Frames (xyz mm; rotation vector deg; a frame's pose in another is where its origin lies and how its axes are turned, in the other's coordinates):
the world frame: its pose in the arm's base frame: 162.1 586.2 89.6 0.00 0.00 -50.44
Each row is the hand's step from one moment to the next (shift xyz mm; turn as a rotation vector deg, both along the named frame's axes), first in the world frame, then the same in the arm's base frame.
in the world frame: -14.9 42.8 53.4 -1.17 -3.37 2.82
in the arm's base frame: 23.5 38.7 53.4 -3.34 -1.24 2.82
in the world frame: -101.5 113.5 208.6 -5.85 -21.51 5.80
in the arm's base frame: 22.9 150.5 208.6 -20.31 -9.19 5.80
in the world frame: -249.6 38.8 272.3 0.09 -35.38 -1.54
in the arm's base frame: -129.1 217.1 272.3 -27.22 -22.60 -1.54
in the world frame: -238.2 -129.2 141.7 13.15 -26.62 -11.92
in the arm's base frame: -251.3 101.4 141.7 -12.15 -27.09 -11.92
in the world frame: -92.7 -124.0 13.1 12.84 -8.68 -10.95
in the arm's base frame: -154.6 -7.5 13.1 1.49 -15.43 -10.95
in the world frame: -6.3 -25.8 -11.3 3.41 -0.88 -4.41
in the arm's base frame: -23.9 -11.6 -11.3 1.49 -3.19 -4.41
